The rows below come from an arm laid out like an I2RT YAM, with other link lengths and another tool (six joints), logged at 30 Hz.
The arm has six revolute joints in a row. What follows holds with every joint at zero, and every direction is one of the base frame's.
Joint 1 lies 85.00 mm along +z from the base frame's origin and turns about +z.
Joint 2 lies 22.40 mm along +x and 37.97 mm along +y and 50.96 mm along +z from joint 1 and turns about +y.
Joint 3 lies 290.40 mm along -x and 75.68 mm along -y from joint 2 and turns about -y.
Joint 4 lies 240.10 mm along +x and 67.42 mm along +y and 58.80 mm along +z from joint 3 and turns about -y.
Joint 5 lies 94.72 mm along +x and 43.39 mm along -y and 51.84 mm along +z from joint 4 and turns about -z.
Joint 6 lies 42.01 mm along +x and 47.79 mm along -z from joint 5 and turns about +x.
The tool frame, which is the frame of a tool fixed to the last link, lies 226.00 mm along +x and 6.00 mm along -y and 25.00 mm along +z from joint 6; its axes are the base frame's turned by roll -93.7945, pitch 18.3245 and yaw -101.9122 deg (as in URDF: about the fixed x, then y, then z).
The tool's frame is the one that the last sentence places.
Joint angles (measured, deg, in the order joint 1, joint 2, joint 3, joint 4, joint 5, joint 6), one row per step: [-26.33 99.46 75.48 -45.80 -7.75 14.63]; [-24.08 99.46 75.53 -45.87 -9.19 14.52]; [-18.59 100.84 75.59 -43.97 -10.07 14.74]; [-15.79 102.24 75.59 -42.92 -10.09 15.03]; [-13.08 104.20 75.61 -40.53 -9.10 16.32]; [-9.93 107.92 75.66 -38.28 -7.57 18.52]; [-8.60 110.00 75.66 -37.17 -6.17 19.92]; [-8.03 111.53 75.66 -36.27 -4.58 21.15]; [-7.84 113.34 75.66 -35.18 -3.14 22.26]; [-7.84 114.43 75.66 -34.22 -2.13 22.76]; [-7.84 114.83 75.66 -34.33 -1.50 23.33]
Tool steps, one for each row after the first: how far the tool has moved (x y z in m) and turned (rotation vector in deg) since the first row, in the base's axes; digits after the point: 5 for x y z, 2 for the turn. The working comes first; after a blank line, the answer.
Tool pose at each row, in the base's axes (x y z in m, rotation vector in deg; the steps are taken from these numbers as rounded here): [0.42011 -0.19624 0.04818 -44.63 163.96 -15.81]; [0.42998 -0.17332 0.04900 -48.20 161.97 -13.89]; [0.45432 -0.13043 0.04415 -55.45 158.24 -12.47]; [0.46363 -0.10909 0.03587 -58.97 157.10 -11.60]; [0.47705 -0.09432 0.02597 -60.64 156.42 -12.19]; [0.48525 -0.07671 0.00095 -62.23 157.76 -11.68]; [0.48698 -0.07259 -0.01393 -62.29 159.26 -12.07]; [0.48753 -0.07569 -0.02476 -61.39 160.90 -13.19]; [0.48772 -0.08129 -0.03731 -60.16 162.66 -14.20]; [0.48922 -0.08645 -0.04412 -59.34 163.49 -15.29]; [0.48672 -0.08930 -0.04765 -58.63 164.49 -15.62]

[0.00987 0.02292 0.00082 1.19 -0.55 2.85]; [0.03421 0.06581 -0.00403 1.84 -1.34 8.45]; [0.04352 0.08715 -0.01231 2.12 -0.97 10.98]; [0.05694 0.10192 -0.02221 1.60 -1.00 12.16]; [0.06514 0.11953 -0.04723 1.48 0.87 12.71]; [0.06687 0.12365 -0.06211 0.95 2.19 12.25]; [0.06742 0.12055 -0.07294 0.06 3.19 11.13]; [0.06761 0.11495 -0.08549 -0.73 4.20 9.81]; [0.06911 0.10979 -0.09230 -1.46 4.54 9.01]; [0.06661 0.10694 -0.09583 -1.75 5.15 8.28]
